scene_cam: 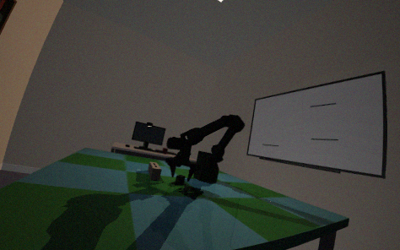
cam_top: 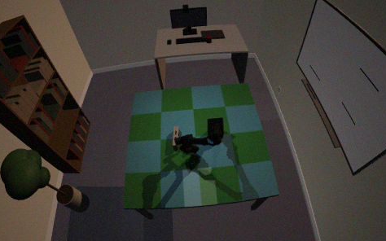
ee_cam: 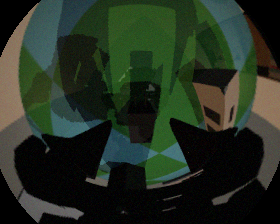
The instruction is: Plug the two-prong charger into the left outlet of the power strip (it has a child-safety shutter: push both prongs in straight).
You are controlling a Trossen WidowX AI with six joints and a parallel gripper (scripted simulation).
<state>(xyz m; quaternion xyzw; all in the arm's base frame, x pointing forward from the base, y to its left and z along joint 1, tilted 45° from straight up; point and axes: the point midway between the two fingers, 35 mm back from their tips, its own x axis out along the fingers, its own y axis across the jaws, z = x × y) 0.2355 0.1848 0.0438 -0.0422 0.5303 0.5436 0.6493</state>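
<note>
The dark charger lies 10 mm to the left of my gripper tip and 10 mm ahead of it.
</note>
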